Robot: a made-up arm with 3 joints.
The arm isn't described. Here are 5 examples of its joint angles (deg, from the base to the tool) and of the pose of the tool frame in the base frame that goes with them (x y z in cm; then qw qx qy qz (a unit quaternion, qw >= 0)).
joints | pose
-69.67 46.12 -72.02 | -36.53 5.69 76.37 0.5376 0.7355 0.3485 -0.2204
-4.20 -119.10 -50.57 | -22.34 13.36 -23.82 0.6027 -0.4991 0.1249 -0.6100
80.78 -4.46 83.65 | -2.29 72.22 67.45 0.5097 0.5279 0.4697 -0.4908
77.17 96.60 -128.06 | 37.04 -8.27 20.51 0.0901 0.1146 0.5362 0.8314
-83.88 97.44 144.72 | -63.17 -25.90 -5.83 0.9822 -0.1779 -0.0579 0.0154
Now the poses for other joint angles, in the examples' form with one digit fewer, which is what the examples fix.
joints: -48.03 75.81 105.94
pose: -19.4 -67.7 24.1 0.769 -0.519 -0.077 0.364
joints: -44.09 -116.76 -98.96
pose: -21.0 34.8 2.2 0.166 -0.524 0.590 -0.591
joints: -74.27 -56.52 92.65
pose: 28.9 -31.4 48.0 0.065 -0.350 0.638 0.683
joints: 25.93 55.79 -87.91
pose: -2.7 -23.0 67.2 0.510 0.224 0.731 0.393
